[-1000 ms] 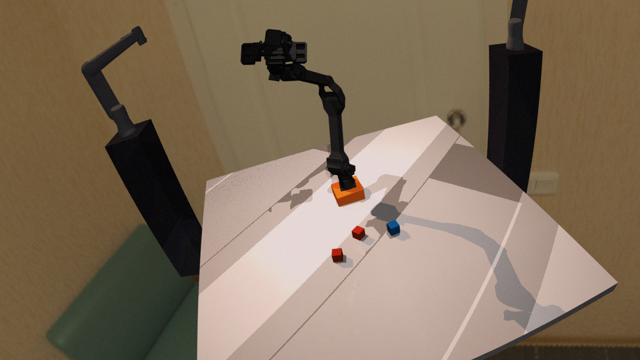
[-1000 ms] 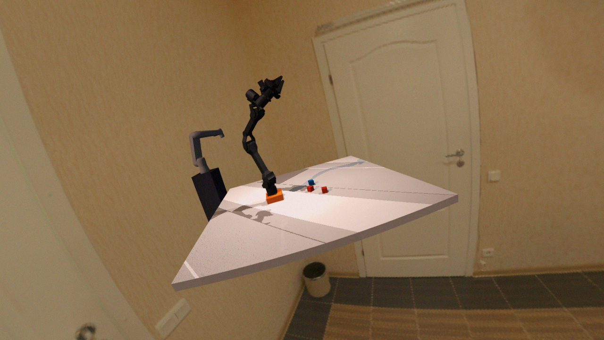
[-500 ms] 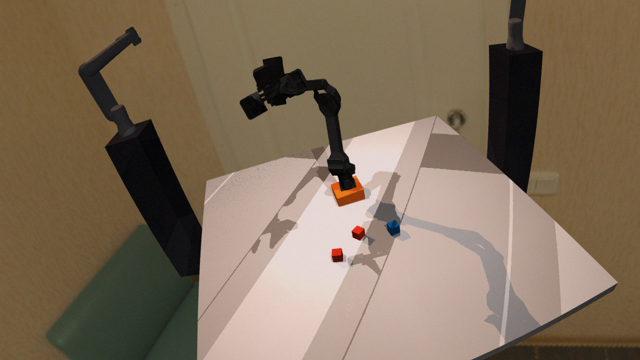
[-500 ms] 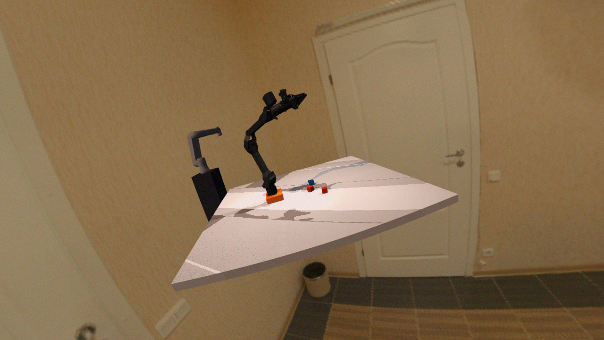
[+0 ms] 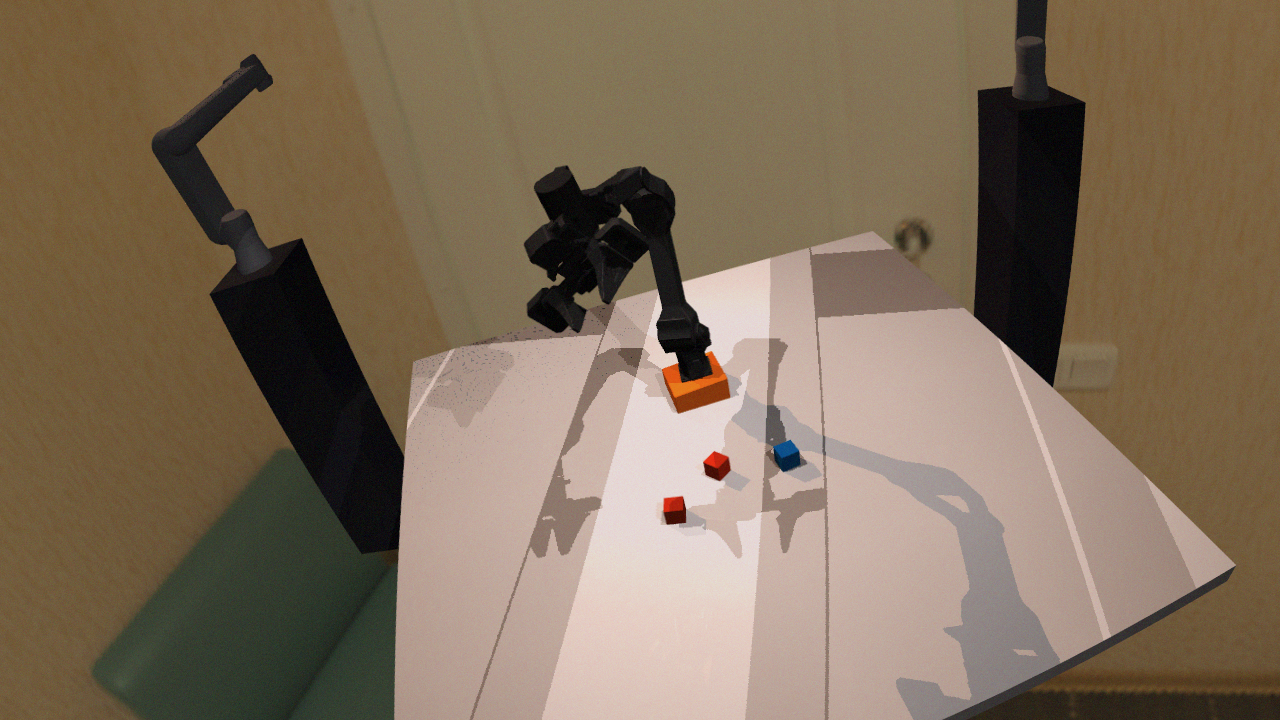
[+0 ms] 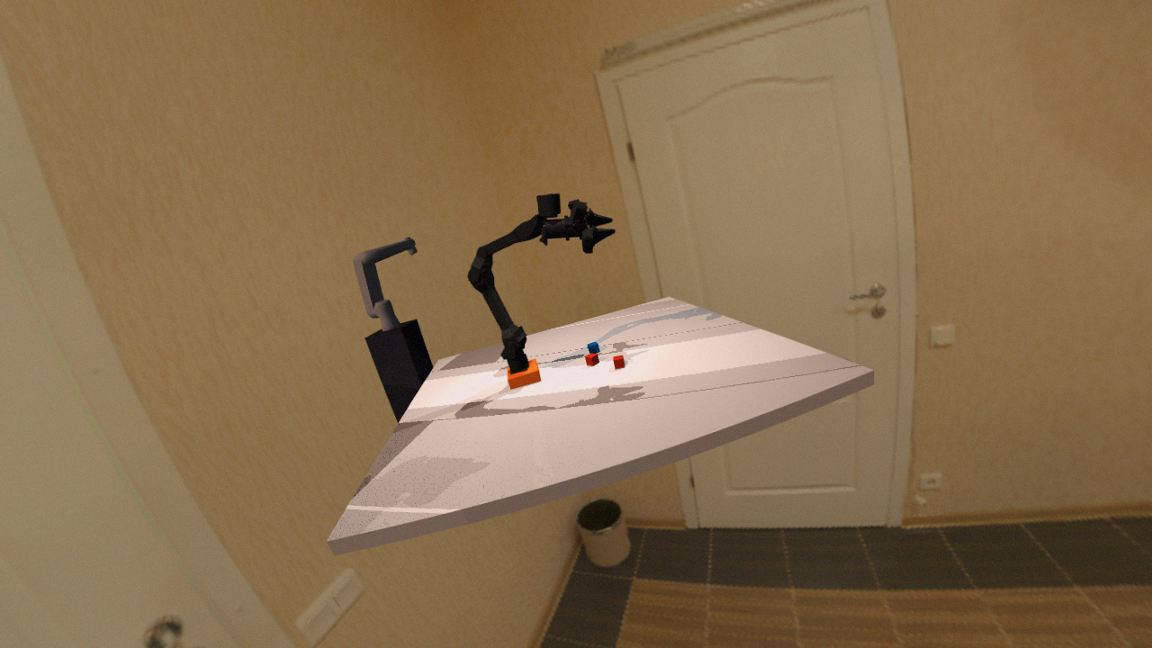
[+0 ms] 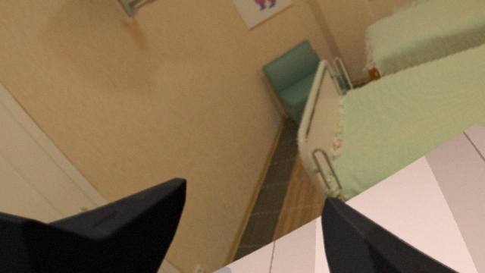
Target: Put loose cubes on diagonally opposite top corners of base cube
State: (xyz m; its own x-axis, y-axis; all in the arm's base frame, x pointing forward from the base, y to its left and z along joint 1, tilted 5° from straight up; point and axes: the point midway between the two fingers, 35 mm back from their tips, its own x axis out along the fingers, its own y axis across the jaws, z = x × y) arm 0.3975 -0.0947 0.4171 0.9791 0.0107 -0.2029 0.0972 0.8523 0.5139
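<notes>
Right now my gripper tip is 140 mm past the blue cube, 250 mm to the right of it and 440 mm above it.
</notes>
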